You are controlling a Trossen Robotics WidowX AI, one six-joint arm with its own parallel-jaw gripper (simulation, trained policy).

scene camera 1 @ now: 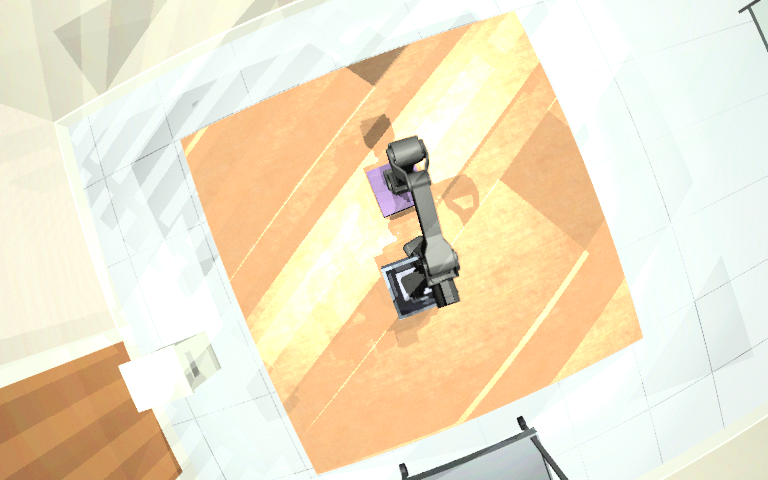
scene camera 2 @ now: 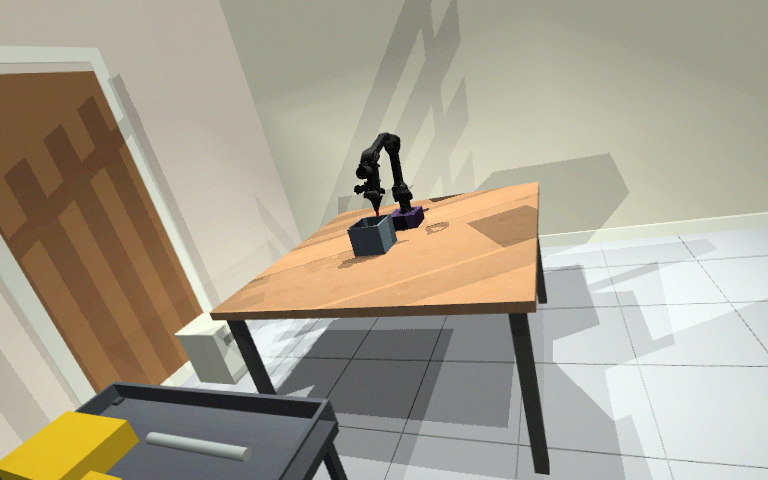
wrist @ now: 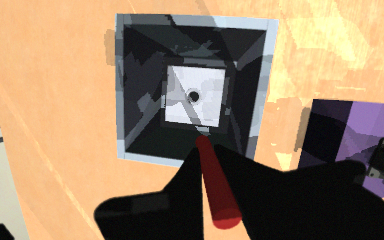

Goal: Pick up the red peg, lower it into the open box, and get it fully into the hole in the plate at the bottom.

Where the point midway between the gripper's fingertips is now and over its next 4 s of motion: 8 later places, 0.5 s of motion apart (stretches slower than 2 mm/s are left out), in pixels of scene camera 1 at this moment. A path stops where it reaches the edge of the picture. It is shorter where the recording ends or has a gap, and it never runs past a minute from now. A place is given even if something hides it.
My gripper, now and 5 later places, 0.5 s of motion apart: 426, 273; 419, 278; 415, 283; 414, 282; 414, 285; 416, 292
